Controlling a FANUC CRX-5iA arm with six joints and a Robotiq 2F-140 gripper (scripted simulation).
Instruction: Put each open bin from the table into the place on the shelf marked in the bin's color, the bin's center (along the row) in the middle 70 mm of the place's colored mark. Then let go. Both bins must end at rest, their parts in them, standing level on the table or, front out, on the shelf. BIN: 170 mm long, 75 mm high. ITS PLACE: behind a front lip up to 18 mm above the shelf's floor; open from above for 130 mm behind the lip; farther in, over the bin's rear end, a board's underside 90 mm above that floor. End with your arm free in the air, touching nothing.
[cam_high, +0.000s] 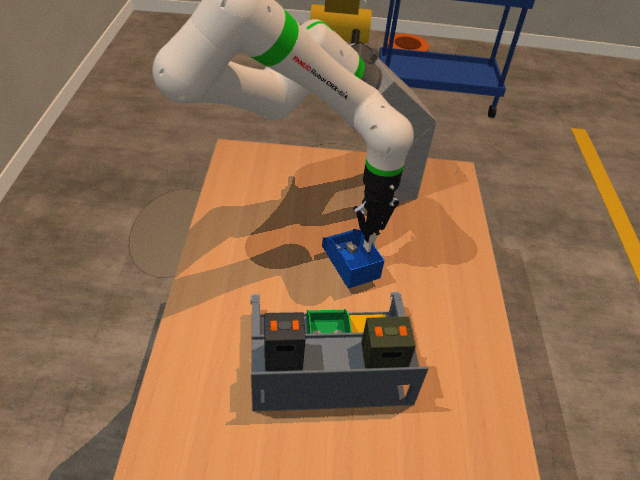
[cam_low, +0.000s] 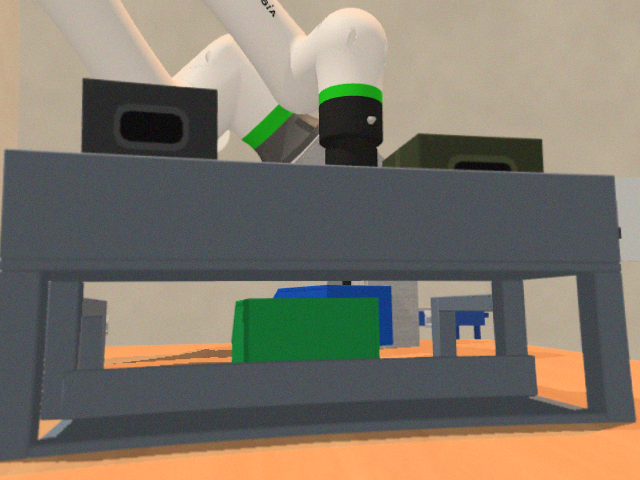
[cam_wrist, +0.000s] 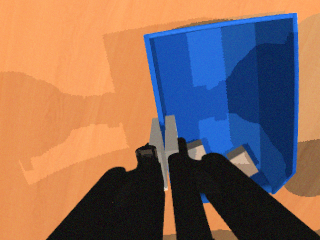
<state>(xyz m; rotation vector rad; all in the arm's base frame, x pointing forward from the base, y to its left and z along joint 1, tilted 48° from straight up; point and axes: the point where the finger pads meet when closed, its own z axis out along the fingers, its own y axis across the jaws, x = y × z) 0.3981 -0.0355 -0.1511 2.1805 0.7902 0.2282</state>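
My hand is 40 mm to the left of the blue bin, 40 mm above it and 20 mm short of it. From my hand the other things lie so: black box: 410 mm ahead, 180 mm to the right, 60 mm above; then olive box: 370 mm ahead, 50 mm to the left, 50 mm above; then green bin: 290 mm ahead, 80 mm to the right, 60 mm below.
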